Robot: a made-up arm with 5 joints.
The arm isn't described. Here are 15 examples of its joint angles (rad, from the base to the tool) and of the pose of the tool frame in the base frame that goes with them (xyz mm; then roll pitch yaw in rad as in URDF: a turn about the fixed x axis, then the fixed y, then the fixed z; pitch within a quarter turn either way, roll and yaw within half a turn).
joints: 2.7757 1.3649 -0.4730 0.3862 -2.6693
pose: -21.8 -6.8 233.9 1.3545 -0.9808 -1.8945
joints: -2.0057 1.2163 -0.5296 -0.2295 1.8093
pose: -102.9 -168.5 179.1 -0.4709 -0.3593 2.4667
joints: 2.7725 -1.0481 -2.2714 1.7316 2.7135
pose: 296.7 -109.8 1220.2 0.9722 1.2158 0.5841
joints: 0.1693 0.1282 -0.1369 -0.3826 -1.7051
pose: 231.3 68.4 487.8 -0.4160 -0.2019 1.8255
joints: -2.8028 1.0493 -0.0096 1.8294 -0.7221
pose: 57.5 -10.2 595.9 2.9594 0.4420 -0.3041
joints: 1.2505 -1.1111 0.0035 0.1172 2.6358
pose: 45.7 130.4 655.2 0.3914 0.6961 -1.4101
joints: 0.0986 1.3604 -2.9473 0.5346 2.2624
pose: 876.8 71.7 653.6 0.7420 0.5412 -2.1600
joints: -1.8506 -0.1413 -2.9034 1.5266 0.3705
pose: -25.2 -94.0 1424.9 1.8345 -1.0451 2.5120
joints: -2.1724 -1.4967 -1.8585 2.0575 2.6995
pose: 208.0 332.0 1012.7 0.5476 0.9917 1.5416
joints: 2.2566 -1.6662 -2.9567 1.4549 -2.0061
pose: 512.1 -676.3 693.8 3.0997 0.2111 -2.7631
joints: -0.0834 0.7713 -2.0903 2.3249 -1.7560
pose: 561.3 -21.4 650.7 1.0082 -0.1596 1.3282
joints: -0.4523 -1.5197 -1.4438 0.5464 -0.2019
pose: -349.7 189.1 1172.5 -3.1060 -0.5037 2.6131
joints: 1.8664 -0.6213 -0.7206 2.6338 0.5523
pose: -28.9 42.1 756.8 -0.9716 0.7294 0.8889
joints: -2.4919 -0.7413 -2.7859 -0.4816 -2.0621
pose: 470.2 334.1 1253.1 2.3225 -0.1204 -1.3213
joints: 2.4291 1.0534 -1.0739 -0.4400 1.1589
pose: -424.6 366.4 274.5 0.4507 -0.3192 1.0102
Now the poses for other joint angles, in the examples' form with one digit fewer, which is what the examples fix.
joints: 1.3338 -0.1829 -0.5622 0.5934 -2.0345
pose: 43 315 610 -0.162 -0.168 -3.020
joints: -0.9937 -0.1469 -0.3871 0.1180 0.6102
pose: 185 -292 597 0.303 -0.511 -1.853
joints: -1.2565 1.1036 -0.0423 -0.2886 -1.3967
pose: 26 -9 324 0.713 0.051 -0.058
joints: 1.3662 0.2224 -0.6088 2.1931 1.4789
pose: 32 140 572 -1.826 0.011 0.018
